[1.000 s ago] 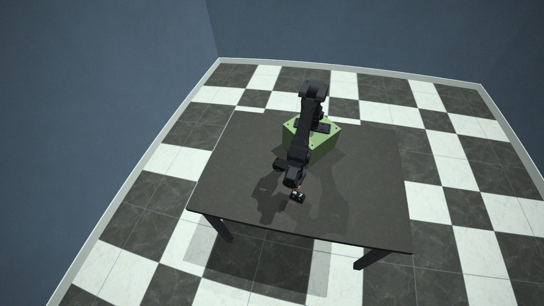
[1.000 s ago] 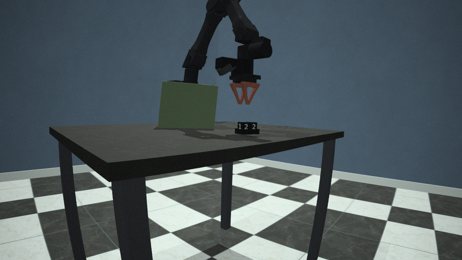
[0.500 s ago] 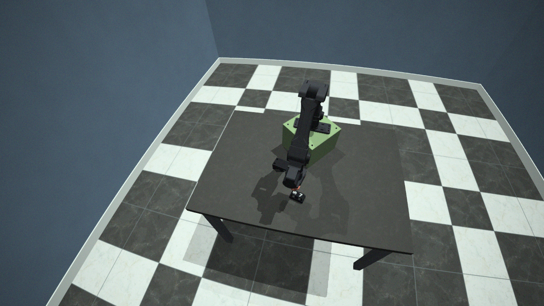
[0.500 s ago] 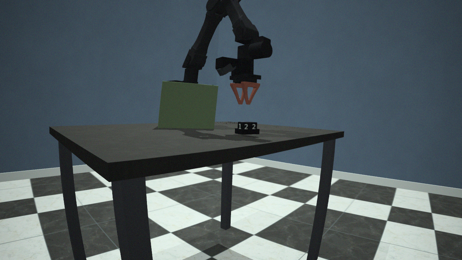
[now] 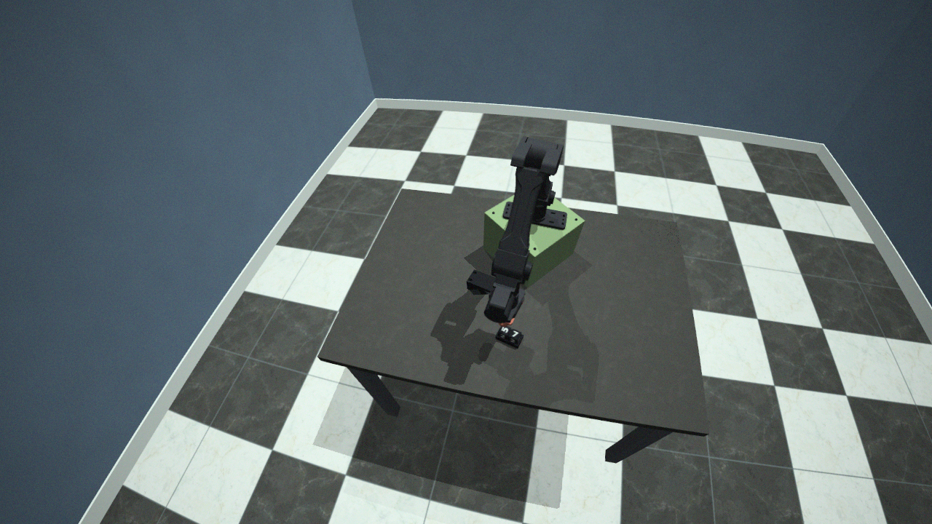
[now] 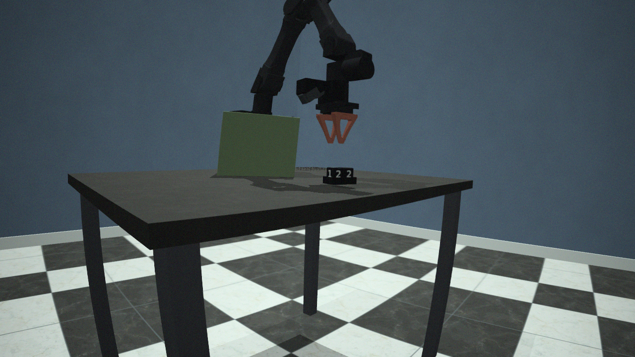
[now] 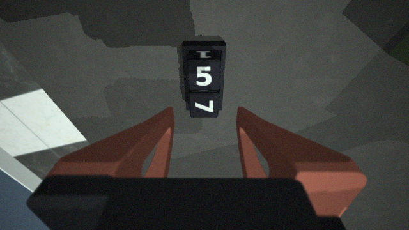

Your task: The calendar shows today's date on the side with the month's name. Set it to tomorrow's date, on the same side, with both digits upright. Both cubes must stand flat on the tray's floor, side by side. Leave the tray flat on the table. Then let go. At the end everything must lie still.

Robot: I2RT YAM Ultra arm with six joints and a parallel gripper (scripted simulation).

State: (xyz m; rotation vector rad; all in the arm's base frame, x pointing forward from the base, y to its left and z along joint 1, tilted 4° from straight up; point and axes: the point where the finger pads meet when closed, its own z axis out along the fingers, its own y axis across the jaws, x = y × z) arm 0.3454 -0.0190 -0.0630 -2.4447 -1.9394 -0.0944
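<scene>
Right now the calendar cube is 80 mm below my hand. Round my hand: black tray (20 mm to the left, 100 mm below).
</scene>
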